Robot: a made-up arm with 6 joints.
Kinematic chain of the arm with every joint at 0, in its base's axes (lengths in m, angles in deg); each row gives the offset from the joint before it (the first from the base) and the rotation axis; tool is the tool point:
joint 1: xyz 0 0 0.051 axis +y
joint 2: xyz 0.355 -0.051 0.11 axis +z
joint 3: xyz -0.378 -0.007 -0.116 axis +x
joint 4: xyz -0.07 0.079 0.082 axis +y
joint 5: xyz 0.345 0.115 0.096 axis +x
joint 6: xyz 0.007 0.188 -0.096 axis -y
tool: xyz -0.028 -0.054 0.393
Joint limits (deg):
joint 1: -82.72..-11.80
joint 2: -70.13..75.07
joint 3: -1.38..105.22
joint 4: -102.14..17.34
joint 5: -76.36..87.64
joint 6: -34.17..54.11
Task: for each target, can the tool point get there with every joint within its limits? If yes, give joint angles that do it. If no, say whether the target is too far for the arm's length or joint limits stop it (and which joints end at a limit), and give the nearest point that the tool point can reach.
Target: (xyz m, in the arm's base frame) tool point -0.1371 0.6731 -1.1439
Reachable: no: joint limits stop it (at a limit: joint 1, joint 3, joint 4, joint 6) | nearest point -0.1329 0.4117 -0.5775 | short by 0.624 m
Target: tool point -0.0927 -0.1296 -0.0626
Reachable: yes | joints -26.86 -42.31 97.19 -3.42 73.87 25.58
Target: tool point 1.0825 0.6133 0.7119
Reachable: no: joint limits stop it (at a limit: joint 1, joint 2, joint 3) | nearest point 0.6290 0.4497 0.6163 | short by 0.491 m
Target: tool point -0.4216 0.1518 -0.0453
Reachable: yes | joints -53.85 -33.79 62.51 -57.64 44.31 41.13
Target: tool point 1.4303 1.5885 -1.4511
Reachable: no: too far | nearest point 0.1146 0.5484 -0.4067 | short by 1.976 m
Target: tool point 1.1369 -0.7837 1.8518
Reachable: no: too far | nearest point 0.5524 -0.6166 0.9260 | short by 1.108 m
